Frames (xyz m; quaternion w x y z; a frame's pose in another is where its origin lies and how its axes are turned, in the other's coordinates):
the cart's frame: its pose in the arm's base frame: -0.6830 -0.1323 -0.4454 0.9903 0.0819 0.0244 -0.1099
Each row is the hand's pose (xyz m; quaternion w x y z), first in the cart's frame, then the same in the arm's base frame.
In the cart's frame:
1: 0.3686 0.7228 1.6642 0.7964 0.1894 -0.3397 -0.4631
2: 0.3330 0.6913 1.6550 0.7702 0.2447 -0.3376 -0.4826
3: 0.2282 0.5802 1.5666 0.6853 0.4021 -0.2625 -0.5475
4: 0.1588 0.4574 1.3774 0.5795 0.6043 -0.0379 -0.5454
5: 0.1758 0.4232 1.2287 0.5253 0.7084 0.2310 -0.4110
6: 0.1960 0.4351 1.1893 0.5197 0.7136 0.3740 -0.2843
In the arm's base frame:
1: -0.1131 0.2057 1.2834 0.7305 0.2041 -0.2999 -0.5786
2: -0.1550 0.1846 1.2718 0.6979 0.2565 -0.3029 -0.5962
3: -0.2845 0.1148 1.1742 0.5919 0.4121 -0.2426 -0.6488
4: -0.3851 0.0432 0.9731 0.4654 0.6284 -0.0451 -0.6217
5: -0.3806 0.0316 0.8201 0.4114 0.7599 0.1974 -0.4631
6: -0.3595 0.0453 0.7818 0.4158 0.7834 0.3279 -0.3254

